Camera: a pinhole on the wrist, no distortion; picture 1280 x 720 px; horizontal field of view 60.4 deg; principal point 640.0 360.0 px. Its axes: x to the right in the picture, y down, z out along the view. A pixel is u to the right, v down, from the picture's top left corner.
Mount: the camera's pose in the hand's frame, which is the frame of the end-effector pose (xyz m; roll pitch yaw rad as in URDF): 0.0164 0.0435 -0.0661 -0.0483 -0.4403 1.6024
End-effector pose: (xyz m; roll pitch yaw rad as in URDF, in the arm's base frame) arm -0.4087 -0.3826 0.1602 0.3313 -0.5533 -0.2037
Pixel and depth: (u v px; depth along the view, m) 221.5 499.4 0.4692
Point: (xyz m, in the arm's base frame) -0.6157 -0.7405 0.2680
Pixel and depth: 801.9 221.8 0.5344
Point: -0.6096 -0.6006 0.5265
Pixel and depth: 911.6 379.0 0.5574
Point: -0.6981 -0.5552 0.5310
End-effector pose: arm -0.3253 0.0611 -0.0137 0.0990 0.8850 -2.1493
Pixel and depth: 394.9 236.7 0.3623
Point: -0.6021 0.0131 0.0827
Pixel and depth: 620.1 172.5 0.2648
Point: -0.4888 -0.0243 0.0502
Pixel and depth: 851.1 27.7 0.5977
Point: -0.7364 -0.2796 0.1804
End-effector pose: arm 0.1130 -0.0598 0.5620 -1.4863 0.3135 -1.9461
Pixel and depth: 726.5 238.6 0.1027
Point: 0.1341 -0.0911 0.5504
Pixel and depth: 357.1 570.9 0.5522
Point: 0.4253 -0.1925 0.9289
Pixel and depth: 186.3 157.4 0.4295
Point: 0.2553 -0.3092 0.8393
